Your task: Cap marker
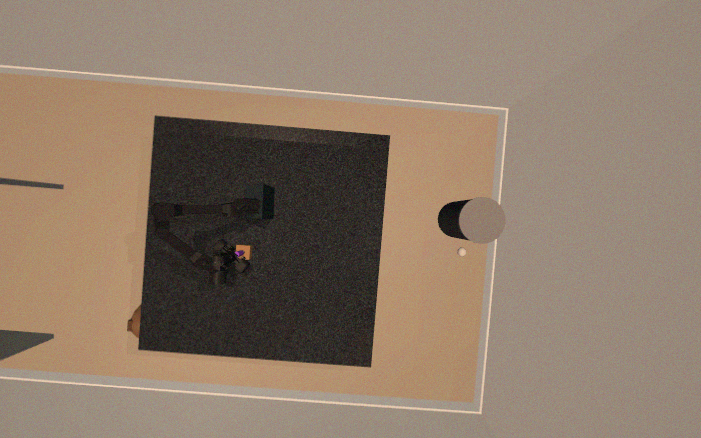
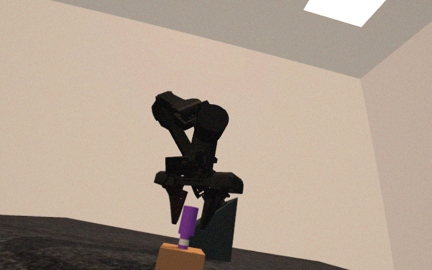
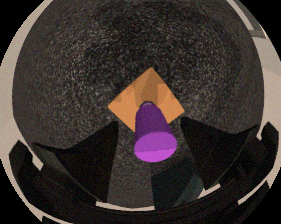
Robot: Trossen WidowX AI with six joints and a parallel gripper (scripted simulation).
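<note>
My gripper tip is now 1 cm below the purple cap. Round my gripper tip: orange holder block 5 cm below.
</note>
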